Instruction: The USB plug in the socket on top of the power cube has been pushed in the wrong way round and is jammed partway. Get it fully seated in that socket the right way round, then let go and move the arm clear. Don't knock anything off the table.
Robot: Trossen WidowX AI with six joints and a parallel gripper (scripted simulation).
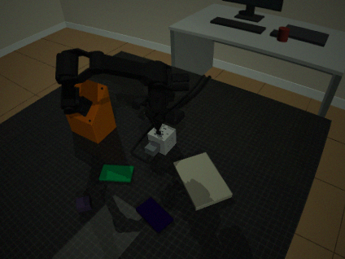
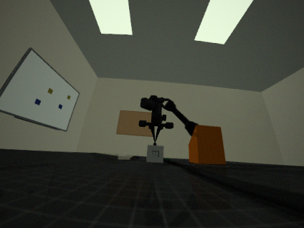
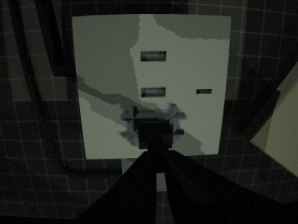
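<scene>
The USB plug is 20 mm below my gripper tip. Round my gripper tip: beige book: 210 mm ahead, 100 mm below, 40 mm to the right; dark blue card: 230 mm to the right, 160 mm ahead, 100 mm below; green card: 190 mm to the right, 100 mm below, 50 mm behind.
</scene>
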